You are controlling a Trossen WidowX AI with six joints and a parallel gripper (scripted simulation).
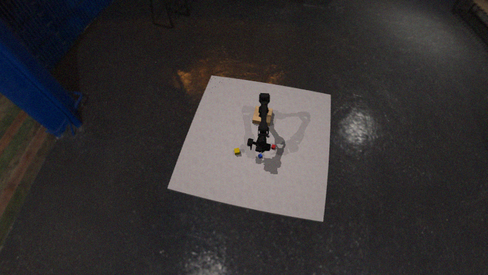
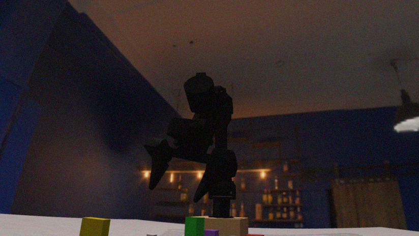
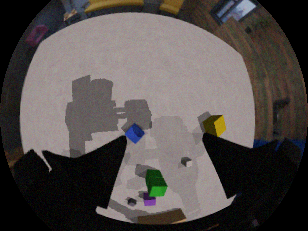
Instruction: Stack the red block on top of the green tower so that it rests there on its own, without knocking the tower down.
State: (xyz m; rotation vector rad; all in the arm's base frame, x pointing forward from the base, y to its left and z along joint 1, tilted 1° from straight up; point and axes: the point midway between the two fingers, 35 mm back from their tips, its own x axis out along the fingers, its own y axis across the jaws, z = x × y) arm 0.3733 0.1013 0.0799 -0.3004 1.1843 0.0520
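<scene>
My gripper tip is 140 mm past the red block, 110 mm to the right of it and 80 mm above it. Also, from my gripper tip: small white cube: 110 mm to the right, 90 mm below, 70 mm behind; then blue block: 80 mm below, 30 mm to the left, 10 mm behind; then yellow block: 160 mm to the right, 80 mm below, 30 mm ahead.
</scene>
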